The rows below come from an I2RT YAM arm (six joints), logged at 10 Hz.
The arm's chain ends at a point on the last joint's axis. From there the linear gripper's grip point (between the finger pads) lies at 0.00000 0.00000 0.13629 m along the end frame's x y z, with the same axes.
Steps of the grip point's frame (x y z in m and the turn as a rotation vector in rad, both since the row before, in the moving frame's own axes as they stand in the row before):
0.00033, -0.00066, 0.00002, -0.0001, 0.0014, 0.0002
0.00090, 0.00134, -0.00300, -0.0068, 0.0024, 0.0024
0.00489, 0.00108, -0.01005, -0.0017, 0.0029, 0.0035
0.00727, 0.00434, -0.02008, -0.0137, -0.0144, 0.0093
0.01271, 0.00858, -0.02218, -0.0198, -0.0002, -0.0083
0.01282, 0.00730, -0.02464, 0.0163, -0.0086, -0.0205
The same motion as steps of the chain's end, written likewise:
0.00014, -0.00067, 0.00002, -0.0001, 0.0014, 0.0002
0.00057, 0.00041, -0.00300, -0.0068, 0.0024, 0.0024
0.00450, 0.00085, -0.01005, -0.0017, 0.0029, 0.0035
0.00924, 0.00248, -0.02005, -0.0137, -0.0144, 0.0093
0.01273, 0.00588, -0.02215, -0.0198, -0.0002, -0.0083
0.01401, 0.00951, -0.02462, 0.0163, -0.0086, -0.0205

